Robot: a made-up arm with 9 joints.
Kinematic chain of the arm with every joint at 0, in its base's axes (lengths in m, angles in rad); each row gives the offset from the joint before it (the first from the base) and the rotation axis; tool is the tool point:
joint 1: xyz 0 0 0.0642 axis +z
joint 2: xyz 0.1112 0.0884 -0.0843 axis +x
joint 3: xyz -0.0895 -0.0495 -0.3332 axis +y
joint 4: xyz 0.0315 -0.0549 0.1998 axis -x
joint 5: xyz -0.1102 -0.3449 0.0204 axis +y
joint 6: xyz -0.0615 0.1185 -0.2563 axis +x
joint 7: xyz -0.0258 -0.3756 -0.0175 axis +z
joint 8: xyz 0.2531 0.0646 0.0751 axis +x
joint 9: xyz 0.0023 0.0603 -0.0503 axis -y
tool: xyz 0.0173 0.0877 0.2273
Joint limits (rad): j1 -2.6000..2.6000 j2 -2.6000..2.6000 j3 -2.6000..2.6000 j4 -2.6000..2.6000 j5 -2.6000..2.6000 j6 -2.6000..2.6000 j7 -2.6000..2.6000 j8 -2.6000..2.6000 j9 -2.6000..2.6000
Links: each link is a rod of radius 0.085 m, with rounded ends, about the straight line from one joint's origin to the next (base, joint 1, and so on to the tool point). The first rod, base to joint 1, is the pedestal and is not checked.
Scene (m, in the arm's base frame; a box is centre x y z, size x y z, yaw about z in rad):
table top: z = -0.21
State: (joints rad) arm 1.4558 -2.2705 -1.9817 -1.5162 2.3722 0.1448 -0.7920 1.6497 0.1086
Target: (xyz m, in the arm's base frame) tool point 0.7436 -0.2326 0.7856
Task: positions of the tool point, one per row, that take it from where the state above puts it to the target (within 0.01 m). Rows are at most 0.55 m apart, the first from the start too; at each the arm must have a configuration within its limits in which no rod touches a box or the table.
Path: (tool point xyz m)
1: 0.3683 0.6313 0.5743
2: 0.6740 0.2796 0.7280
3: 0.7436 -0.2326 0.7856

